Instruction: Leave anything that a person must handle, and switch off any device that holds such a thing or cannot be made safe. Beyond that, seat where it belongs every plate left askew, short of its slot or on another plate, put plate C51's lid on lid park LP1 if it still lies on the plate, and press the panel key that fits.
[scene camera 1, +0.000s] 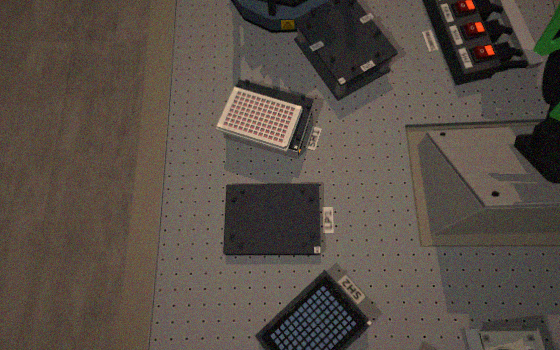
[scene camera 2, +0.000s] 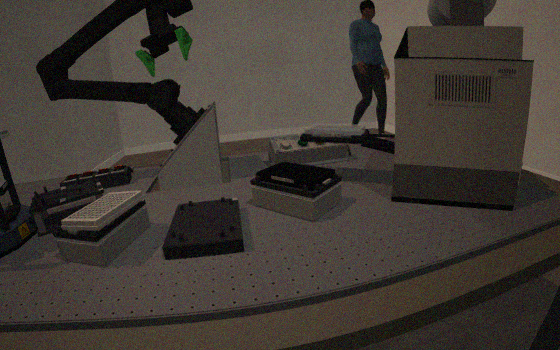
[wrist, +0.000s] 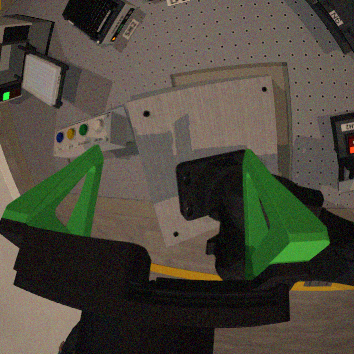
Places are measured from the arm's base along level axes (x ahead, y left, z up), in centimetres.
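Where they show: gripper, fingertip midpoint: (scene camera 1: 545, 83) (scene camera 2: 169, 67) (wrist: 169, 152); arm's base at its link origin: (scene camera 2: 191, 127) (wrist: 214, 181).
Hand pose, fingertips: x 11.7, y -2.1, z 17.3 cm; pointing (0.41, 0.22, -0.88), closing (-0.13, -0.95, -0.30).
Observation:
Things, the pixels of their top centre, and the offset from my fingertips. "spot": a spot on its surface instead.
- white plate at its top centre: (scene camera 1: 259, 115) (scene camera 2: 103, 203) dx +32.1, dy -7.0, dz -22.2 cm
- Lid park LP1 at its top centre: (scene camera 2: 203, 213) (scene camera 1: 271, 216) dx +29.5, dy +9.4, dz -26.8 cm
- dark plate with blue wells, top centre: (scene camera 1: 313, 329) (scene camera 2: 295, 170) (wrist: 84, 8) dx +22.4, dy +26.4, dz -23.3 cm
- key panel at its top centre: (wrist: 74, 143) (scene camera 2: 307, 133) dx -6.8, dy +35.6, dz -21.8 cm
- switch strip at a spot on its surface: (scene camera 1: 457, 65) spot: dx -3.2, dy -20.0, dz -27.2 cm
- dark labelled block at its top centre: (scene camera 1: 345, 29) (scene camera 2: 64, 185) dx +17.5, dy -24.4, dz -22.6 cm
- blue-based device at a spot on its surface: (scene camera 1: 260, 17) spot: dx +33.6, dy -30.6, dz -27.0 cm
- pale plate at its top centre: (scene camera 2: 335, 126) (wrist: 36, 78) dx +10.4, dy +38.5, dz -17.5 cm
- tall box at a spot on its surface: (scene camera 2: 462, 135) spot: dx +33.6, dy +55.5, dz -16.4 cm
My gripper (scene camera 2: 170, 67) (wrist: 169, 152) is open and empty, high above the table near the arm's base. A white plate (scene camera 1: 257, 117) (scene camera 2: 102, 211) lies shifted and askew on shaker SH1, whose dark nest (scene camera 1: 306, 117) shows along two sides. Lid park LP1 (scene camera 1: 272, 218) (scene camera 2: 205, 227) is a dark block with no lid on it. A dark plate with blue wells (scene camera 1: 320, 320) is on shaker SH2 (scene camera 2: 297, 197) (wrist: 114, 31). The key panel (wrist: 106, 142) (scene camera 2: 310, 151) has blue, yellow, green and white keys. Plate C51 cannot be made out by label.
A switch strip (scene camera 1: 457, 65) (scene camera 2: 95, 177) has lit red switches. A dark labelled block (scene camera 1: 350, 42) (scene camera 2: 67, 200) stands beside a blue-based device (scene camera 1: 260, 17). A pale plate (wrist: 42, 77) is held out from a device at left. A tall box (scene camera 2: 462, 135) and a person (scene camera 2: 366, 45) are at the back.

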